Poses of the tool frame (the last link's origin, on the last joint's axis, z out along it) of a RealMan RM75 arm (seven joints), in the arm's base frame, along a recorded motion.
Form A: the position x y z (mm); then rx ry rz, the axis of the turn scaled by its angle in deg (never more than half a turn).
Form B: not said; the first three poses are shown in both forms.
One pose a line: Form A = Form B
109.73 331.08 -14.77 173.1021 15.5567 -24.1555 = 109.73 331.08 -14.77 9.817 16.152 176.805
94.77 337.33 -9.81 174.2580 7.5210 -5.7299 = 94.77 337.33 -9.81 4.757 3.988 174.672
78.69 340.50 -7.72 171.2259 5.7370 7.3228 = 78.69 340.50 -7.72 4.187 -4.580 171.298
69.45 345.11 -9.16 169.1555 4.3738 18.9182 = 69.45 345.11 -9.16 4.078 -12.406 169.759
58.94 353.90 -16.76 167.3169 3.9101 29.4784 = 58.94 353.90 -16.76 4.581 -19.568 168.992
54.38 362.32 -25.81 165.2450 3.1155 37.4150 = 54.38 362.32 -25.81 4.810 -25.063 168.120
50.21 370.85 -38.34 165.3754 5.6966 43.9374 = 50.21 370.85 -38.34 6.785 -29.195 169.130
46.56 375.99 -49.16 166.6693 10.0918 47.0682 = 46.56 375.99 -49.16 9.537 -30.866 170.578
